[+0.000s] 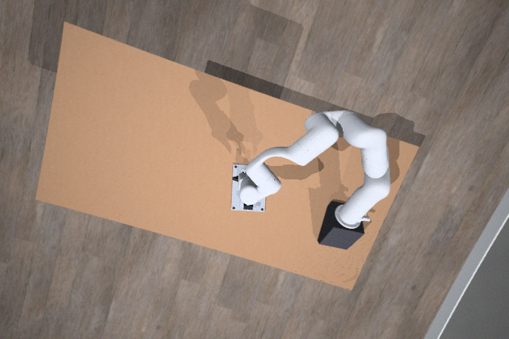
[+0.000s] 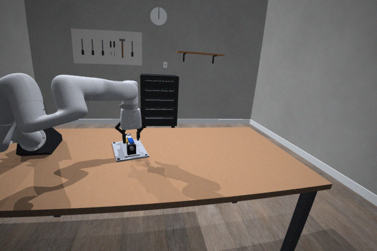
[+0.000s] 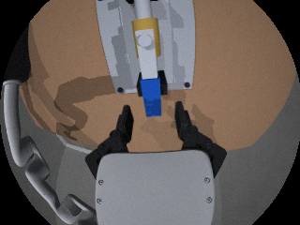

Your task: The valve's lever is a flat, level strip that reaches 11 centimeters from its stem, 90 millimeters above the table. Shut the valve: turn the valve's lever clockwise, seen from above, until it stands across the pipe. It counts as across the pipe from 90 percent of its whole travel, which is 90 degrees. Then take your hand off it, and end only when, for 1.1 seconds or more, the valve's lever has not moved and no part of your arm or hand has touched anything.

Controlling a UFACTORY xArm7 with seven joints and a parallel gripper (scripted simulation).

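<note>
My hand is 1 cm past the lever, 5 cm to the right of it and 2 cm above it.
</note>
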